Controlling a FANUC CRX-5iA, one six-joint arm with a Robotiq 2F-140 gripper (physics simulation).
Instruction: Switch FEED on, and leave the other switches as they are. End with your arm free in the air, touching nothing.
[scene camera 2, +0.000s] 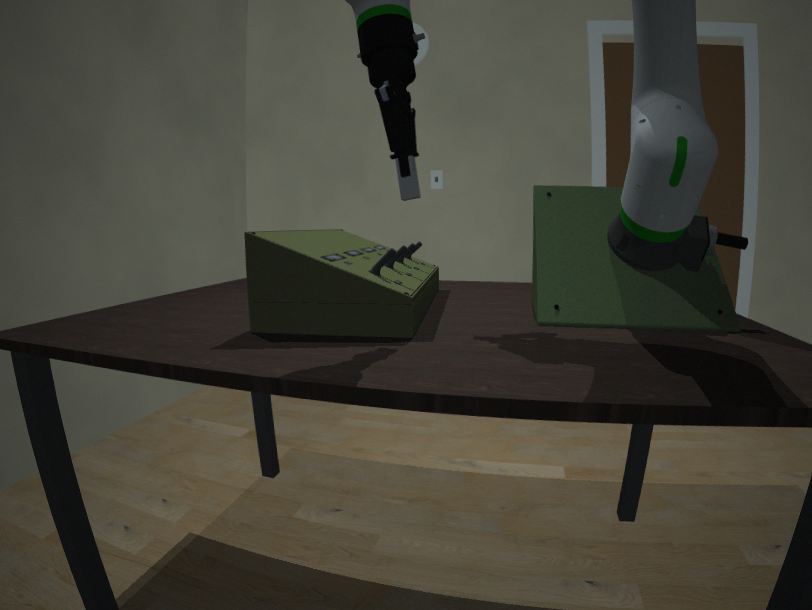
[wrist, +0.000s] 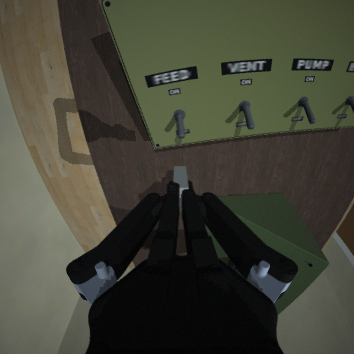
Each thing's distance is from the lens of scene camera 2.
my gripper (scene camera 2: 411, 198): 0.68 m
olive console (scene camera 2: 317, 282): 0.65 m
